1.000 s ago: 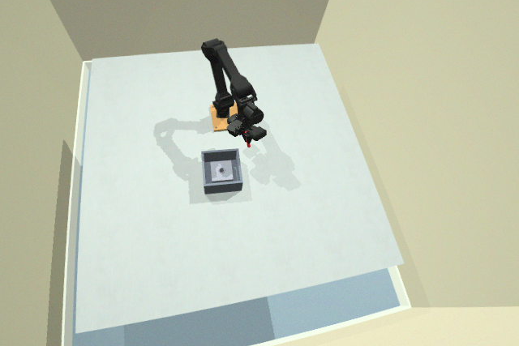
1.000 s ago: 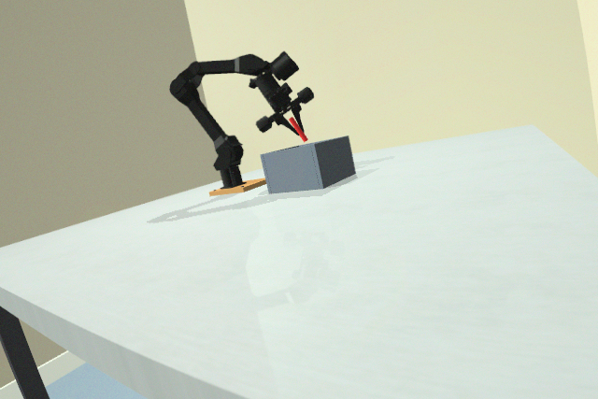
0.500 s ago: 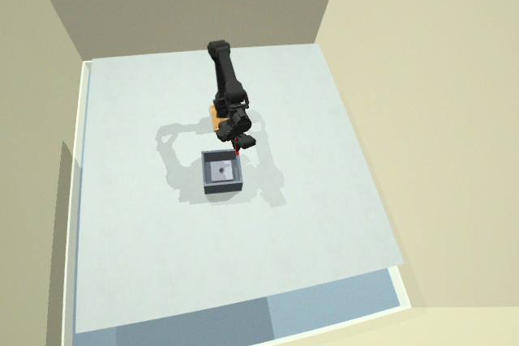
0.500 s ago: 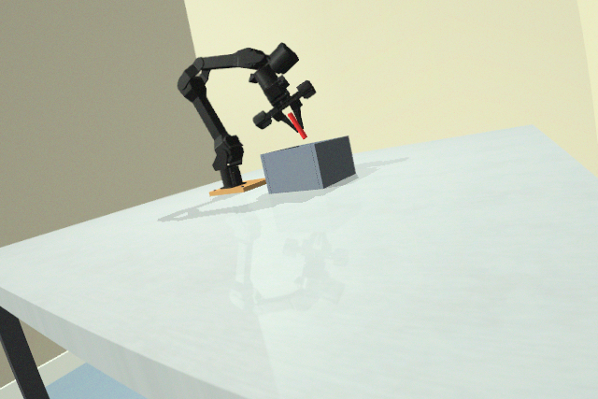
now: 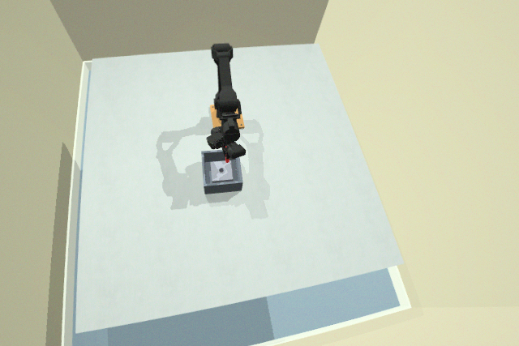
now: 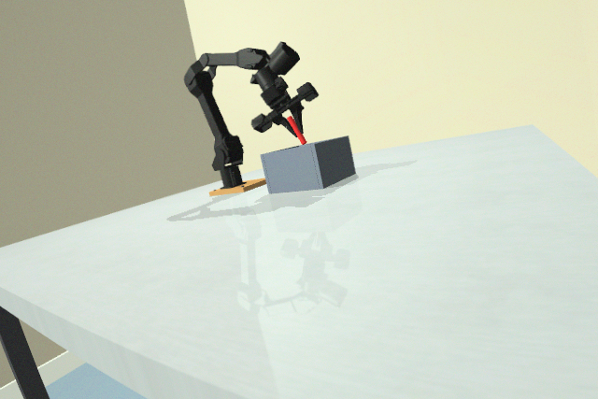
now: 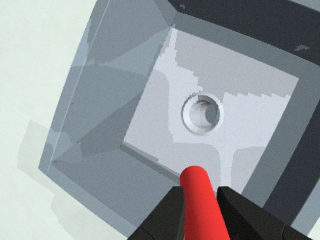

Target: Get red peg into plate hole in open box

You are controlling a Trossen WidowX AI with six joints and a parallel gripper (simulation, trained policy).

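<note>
Now: gripper tip 8 cm above the pale plate, 3 cm short of it and 2 cm to the left of it. The rest, counted from my gripper tip: grey box: 10 cm below, 3 cm ahead, 2 cm to the right; red peg: 1 cm behind, 1 cm above.
</note>
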